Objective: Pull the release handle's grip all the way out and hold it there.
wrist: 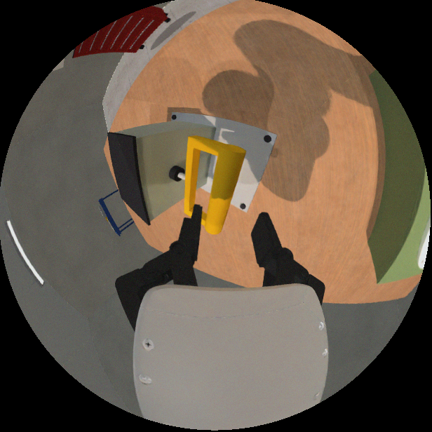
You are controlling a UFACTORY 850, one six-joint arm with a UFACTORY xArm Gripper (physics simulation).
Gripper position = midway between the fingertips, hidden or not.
I see my gripper [228, 219] and a grey base plate [257, 142].
